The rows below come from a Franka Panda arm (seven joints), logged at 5 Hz.
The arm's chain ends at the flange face. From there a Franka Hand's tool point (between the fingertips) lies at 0.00 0.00 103.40 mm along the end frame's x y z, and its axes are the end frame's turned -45 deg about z.
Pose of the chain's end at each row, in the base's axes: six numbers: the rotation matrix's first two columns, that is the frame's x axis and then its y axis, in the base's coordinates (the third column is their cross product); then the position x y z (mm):
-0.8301 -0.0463 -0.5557 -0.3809 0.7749 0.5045 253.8 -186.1 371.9
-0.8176 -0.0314 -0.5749 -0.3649 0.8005 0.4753 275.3 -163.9 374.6
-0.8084 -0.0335 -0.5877 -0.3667 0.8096 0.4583 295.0 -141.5 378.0
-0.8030 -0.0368 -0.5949 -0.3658 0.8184 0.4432 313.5 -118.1 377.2
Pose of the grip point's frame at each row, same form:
-0.3176 -0.5807 -0.7497 -0.8563 0.5152 -0.0362 295.9 -120.9 303.6
-0.3201 -0.5882 -0.7426 -0.8362 0.5438 -0.0704 321.3 -102.0 305.7
-0.3123 -0.5962 -0.7396 -0.8309 0.5488 -0.0915 342.6 -80.9 309.1
-0.3091 -0.6047 -0.7340 -0.8265 0.5527 -0.1073 362.2 -58.8 307.9

